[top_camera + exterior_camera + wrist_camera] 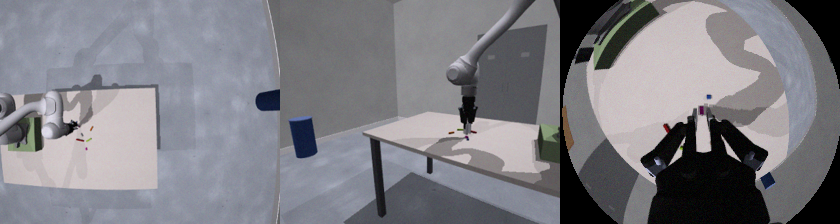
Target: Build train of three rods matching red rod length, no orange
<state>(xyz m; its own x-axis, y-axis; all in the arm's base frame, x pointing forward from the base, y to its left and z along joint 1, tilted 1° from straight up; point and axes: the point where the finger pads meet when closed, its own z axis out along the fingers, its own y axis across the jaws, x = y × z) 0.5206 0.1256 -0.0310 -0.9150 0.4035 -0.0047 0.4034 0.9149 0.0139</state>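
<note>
Now: the blue rod 60 mm below my hand, 30 mm to the left of it and 20 mm behind it. From my hand the other things lie so: orange rod: 120 mm ahead, 60 mm below; then grey rod: 70 mm to the right, 60 mm below, 40 mm ahead; then red rod: 120 mm to the right, 60 mm below, 20 mm ahead.
</note>
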